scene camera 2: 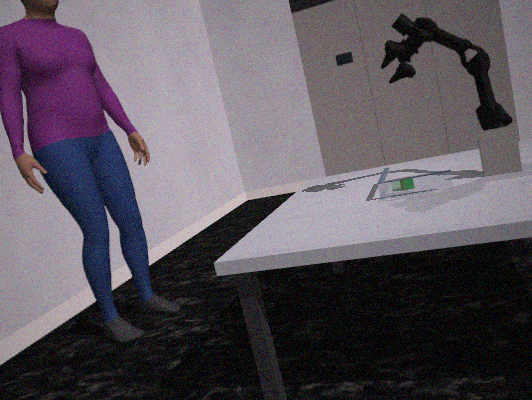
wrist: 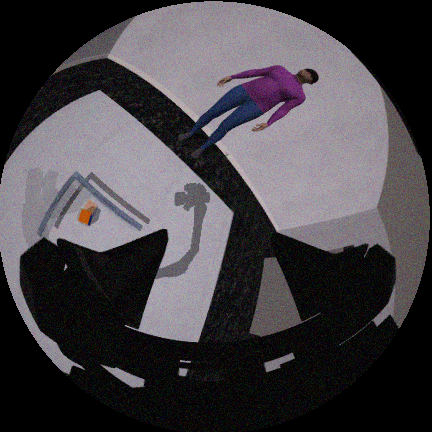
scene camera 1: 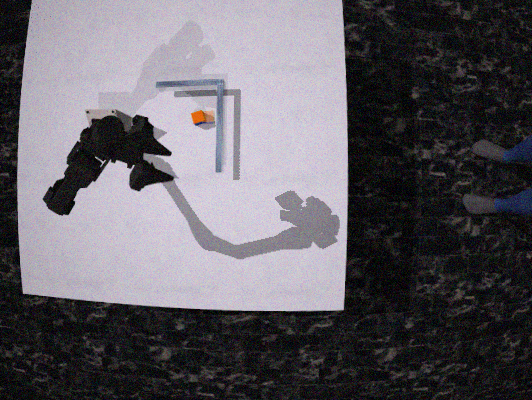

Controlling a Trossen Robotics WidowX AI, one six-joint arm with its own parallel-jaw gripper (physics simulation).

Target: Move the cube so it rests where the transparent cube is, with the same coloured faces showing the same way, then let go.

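Frame: origin at the arm's base, x ahead, y left, z up, level; centimetres.
Seen in the pictures: gripper, fingertip midpoint: (scene camera 2: 385, 75) (wrist: 221, 236) (scene camera 1: 172, 166); arm's base, link origin: (scene camera 2: 500, 140).
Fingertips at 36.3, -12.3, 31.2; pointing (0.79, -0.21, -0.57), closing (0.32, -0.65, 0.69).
Note:
Offsets run from my fingertips to a thing's top centre, as dx, dy, dz. "*": to the spot under its first point. Level surfaces: height alone.
The solid cube {-3.7, +18.9, -37.7} (scene camera 1: 198, 117) (scene camera 2: 408, 183) (wrist: 85, 216) rests on the table. Its top is orange, one side is blue in scene camera 1 and the wrist view, and one side is green in scene camera 2. The transparent cube {-0.3, +19.3, -37.7} (scene camera 1: 210, 116) (scene camera 2: 396, 185) (wrist: 90, 204) is right beside it, partly overlapped by it in the views, with a pale orange top and a pale green side. Whether they touch or intersect is unclear. My gripper (scene camera 1: 172, 165) (scene camera 2: 386, 75) (wrist: 221, 236) is open and empty, high above the table and away from both cubes.
A blue-grey L-shaped bar {* +4.8, +14.5, -35.6} (scene camera 1: 219, 130) (wrist: 110, 202) runs around two sides of the cubes, near the transparent one. The arm stands on a pale pedestal (scene camera 2: 500, 155) on the white table {dz -41.7} (scene camera 1: 125, 270) (scene camera 2: 300, 240). A person (scene camera 2: 65, 90) (wrist: 275, 90) stands beyond the table.

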